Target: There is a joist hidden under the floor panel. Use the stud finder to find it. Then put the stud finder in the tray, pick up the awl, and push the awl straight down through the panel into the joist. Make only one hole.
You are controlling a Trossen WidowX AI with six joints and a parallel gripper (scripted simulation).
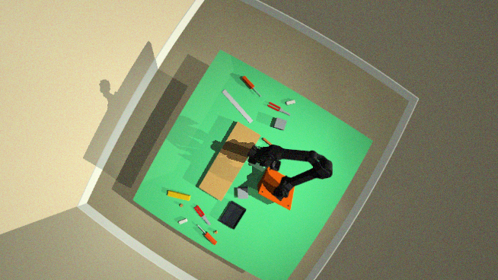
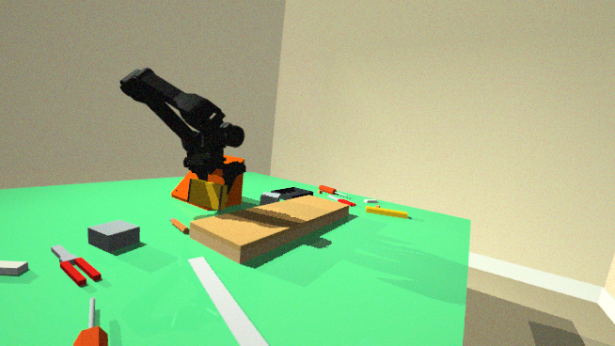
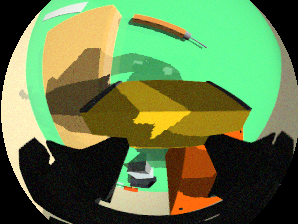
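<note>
Now: gripper tip 10 mm to the left of the yellow stud finder and 10 mm past it. From my gripper tip the other things lie so: awl 130 mm to the right, 70 mm below, 20 mm ahead; white ruler 370 mm ahead, 190 mm to the right, 80 mm below; dark tray 420 mm to the left, 80 mm behind, 60 mm below.
</note>
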